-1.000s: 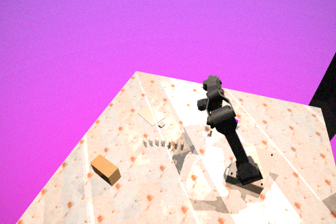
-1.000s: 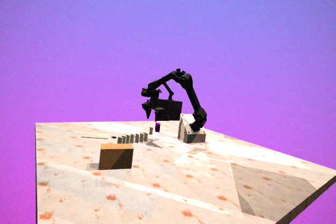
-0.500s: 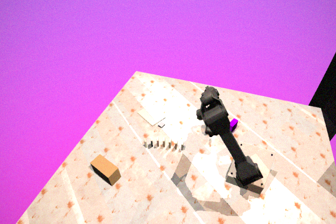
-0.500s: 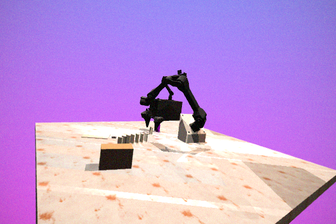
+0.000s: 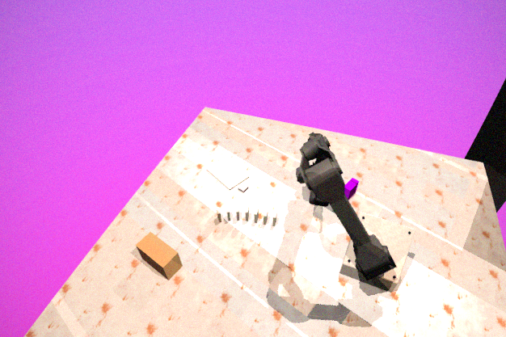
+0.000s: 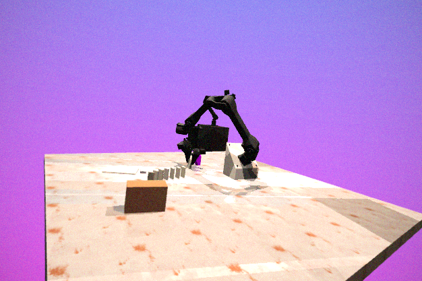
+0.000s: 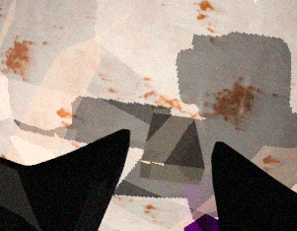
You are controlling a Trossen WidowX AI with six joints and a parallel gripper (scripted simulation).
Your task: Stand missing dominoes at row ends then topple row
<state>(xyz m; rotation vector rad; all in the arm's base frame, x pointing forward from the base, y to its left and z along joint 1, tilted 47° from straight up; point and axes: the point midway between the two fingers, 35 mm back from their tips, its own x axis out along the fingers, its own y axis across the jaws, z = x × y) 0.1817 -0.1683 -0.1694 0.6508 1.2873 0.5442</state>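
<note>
My gripper tip is 110 mm past the purple block and 60 mm to the left of it. Also, from my gripper tip: flat pale sheet 360 mm ahead, 70 mm to the right, 20 mm below; brown cardboard box 440 mm ahead, 350 mm to the left, 10 mm above; small flat piece 280 mm ahead, 20 mm below.
</note>
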